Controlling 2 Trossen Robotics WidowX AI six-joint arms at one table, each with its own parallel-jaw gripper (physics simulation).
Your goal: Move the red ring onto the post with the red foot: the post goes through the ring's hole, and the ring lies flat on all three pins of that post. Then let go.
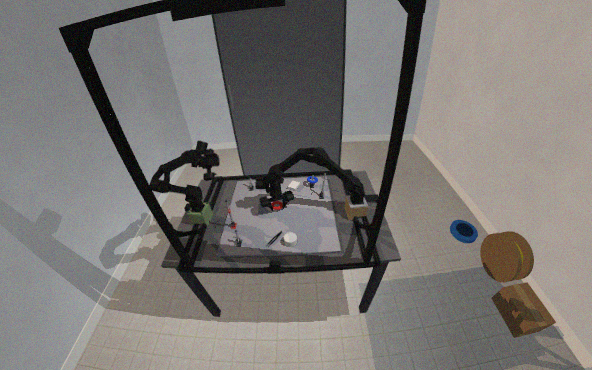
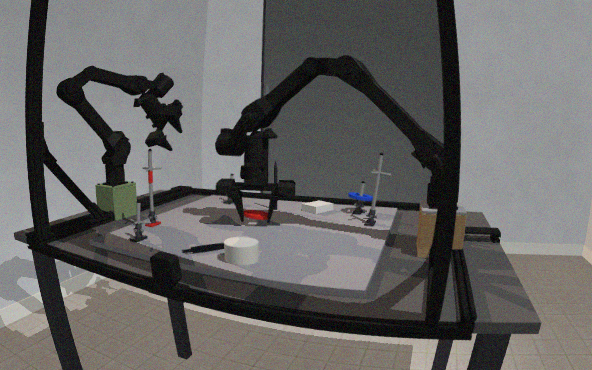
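Pixels of known places: left gripper, fingertip midpoint: [image 1: 216,168] [image 2: 176,141]; right gripper, fingertip midpoint: [image 1: 278,209] [image 2: 255,222]; left arm's base at its link origin: [image 1: 198,208] [image 2: 115,183]; right arm's base at its link origin: [image 1: 356,200].
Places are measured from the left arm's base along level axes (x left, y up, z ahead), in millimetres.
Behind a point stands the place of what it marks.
The post with the red foot [image 1: 230,216] @(z 218, x -48, y -3 mm) [image 2: 151,195] @(z 222, x -47, y -7 mm) stands upright at the left of the mat; it has a red band and a crosspiece of pins, and no ring is on it. My right gripper [image 1: 277,203] @(z 450, x 91, y -75 mm) [image 2: 256,221] @(z 450, x 91, y -75 mm) points down and is shut on the red ring [image 1: 277,206] @(z 449, x 88, y -54 mm) [image 2: 256,215] @(z 457, x 85, y -56 mm). It holds the ring roughly level, low over the back-middle part of the mat, well to the right of that post. Its fingers and wrist partly hide the ring. My left gripper [image 1: 212,171] @(z 49, x 251, y 108 mm) [image 2: 175,139] @(z 49, x 251, y 108 mm) is open and empty, high above the table's left side.
A short post [image 1: 237,241] @(z 279, x -167, y -60 mm) [image 2: 138,222] @(z 287, x -160, y -44 mm) stands front left. A blue ring [image 1: 312,179] @(z 641, x 308, y -32 mm) [image 2: 360,196] @(z 646, x 313, y -34 mm) is on a short post back right, beside a tall post [image 2: 377,187] @(z 713, x 229, y 9 mm). A white block [image 1: 293,185] @(z 518, x 307, y -65 mm) [image 2: 317,206] @(z 533, x 283, y -66 mm), white cylinder [image 1: 290,239] @(z 550, x -142, y -50 mm) [image 2: 241,251] @(z 566, x -157, y -58 mm) and black pen-like thing [image 1: 274,238] @(z 457, x -119, y -79 mm) [image 2: 204,247] @(z 462, x -134, y -75 mm) lie about.
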